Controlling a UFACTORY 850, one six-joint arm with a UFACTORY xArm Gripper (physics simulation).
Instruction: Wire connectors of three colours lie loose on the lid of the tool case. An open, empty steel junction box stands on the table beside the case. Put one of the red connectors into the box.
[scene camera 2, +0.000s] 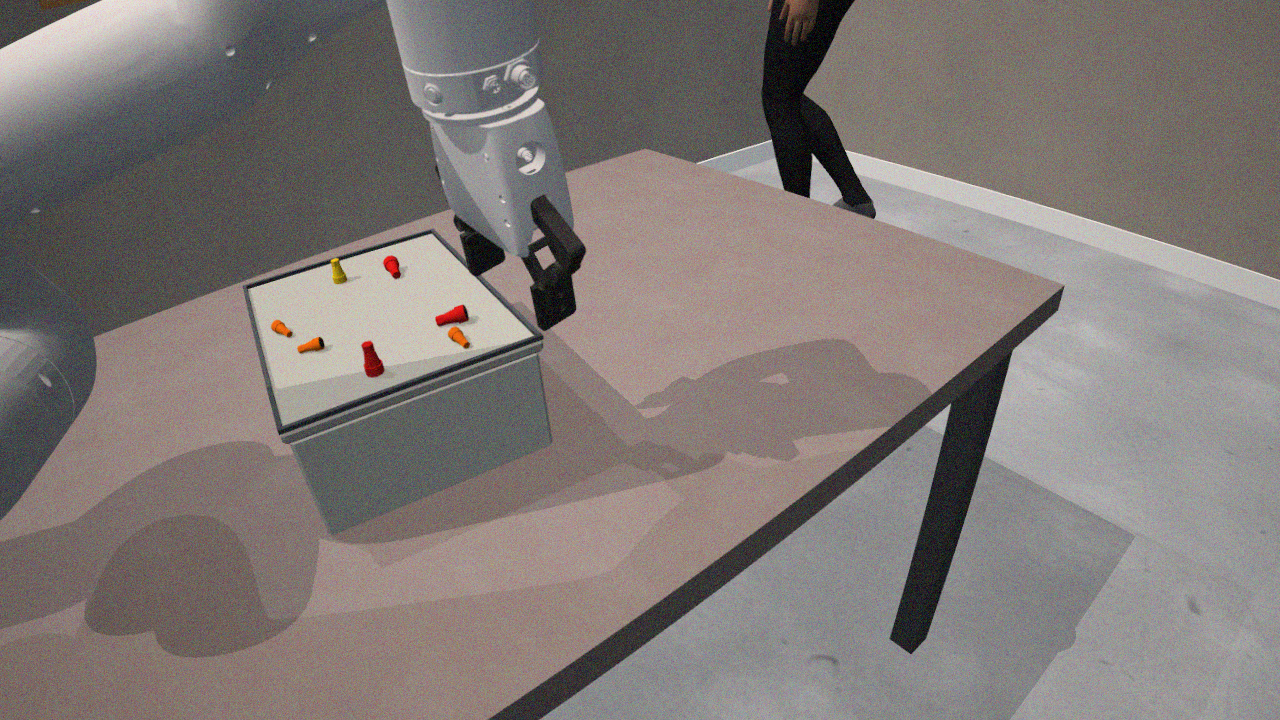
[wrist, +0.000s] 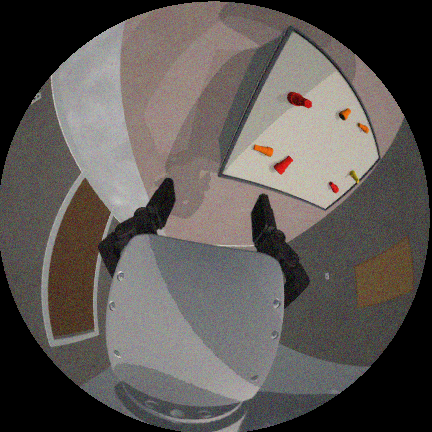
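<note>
My gripper (scene camera 2: 519, 284) (wrist: 214, 195) is open and empty, beside the lid (scene camera 2: 366, 308) (wrist: 320, 142) of the tool case at its right edge in the scene view. On the lid, one red connector (scene camera 2: 372, 360) (wrist: 299, 99) stands upright near the front edge. A second red connector (scene camera 2: 452, 316) (wrist: 283, 165) lies on its side near the gripper's side, close to an orange connector (scene camera 2: 458, 337) (wrist: 263, 150). A third red connector (scene camera 2: 392, 265) (wrist: 334, 187) lies at the back, near an upright yellow connector (scene camera 2: 338, 272) (wrist: 354, 176). The steel junction box does not show in either view.
Two more orange connectors, one (scene camera 2: 281, 328) (wrist: 363, 128) and another (scene camera 2: 310, 345) (wrist: 345, 114), lie on the lid's left part in the scene view. The case's grey side wall (scene camera 2: 429, 447) rises from the table (scene camera 2: 805, 268). A person's legs (scene camera 2: 792, 116) show beyond the table.
</note>
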